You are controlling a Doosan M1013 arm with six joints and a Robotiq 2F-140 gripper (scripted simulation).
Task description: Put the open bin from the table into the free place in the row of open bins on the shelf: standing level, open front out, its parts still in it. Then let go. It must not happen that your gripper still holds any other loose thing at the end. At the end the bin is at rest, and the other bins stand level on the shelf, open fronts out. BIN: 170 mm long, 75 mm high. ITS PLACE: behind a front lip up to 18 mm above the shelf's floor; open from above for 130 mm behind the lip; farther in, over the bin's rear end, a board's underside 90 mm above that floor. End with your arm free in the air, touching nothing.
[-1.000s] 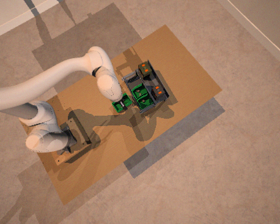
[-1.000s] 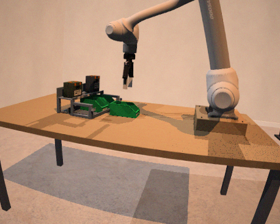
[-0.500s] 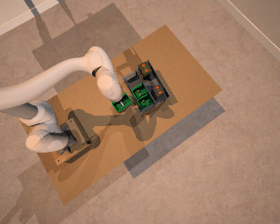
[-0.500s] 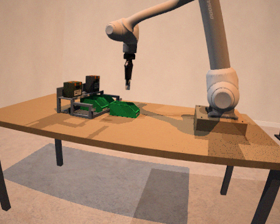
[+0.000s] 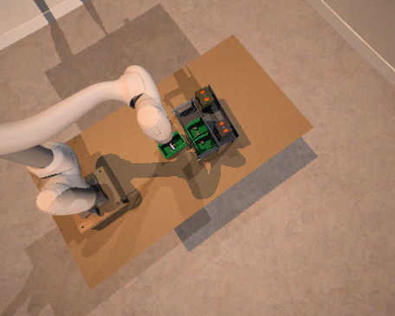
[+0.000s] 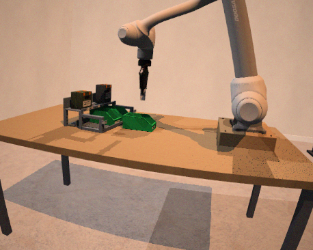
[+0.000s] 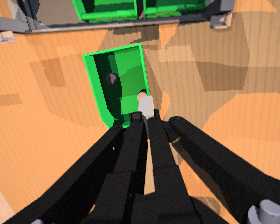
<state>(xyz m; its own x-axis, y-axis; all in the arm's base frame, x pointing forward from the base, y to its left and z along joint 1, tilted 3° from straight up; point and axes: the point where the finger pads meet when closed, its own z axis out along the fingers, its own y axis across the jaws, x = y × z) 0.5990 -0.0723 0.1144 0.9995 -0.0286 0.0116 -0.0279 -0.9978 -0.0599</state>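
The shelf lip lies 180 mm below my hand, 120 mm ahead of it and 40 mm to the left of it.
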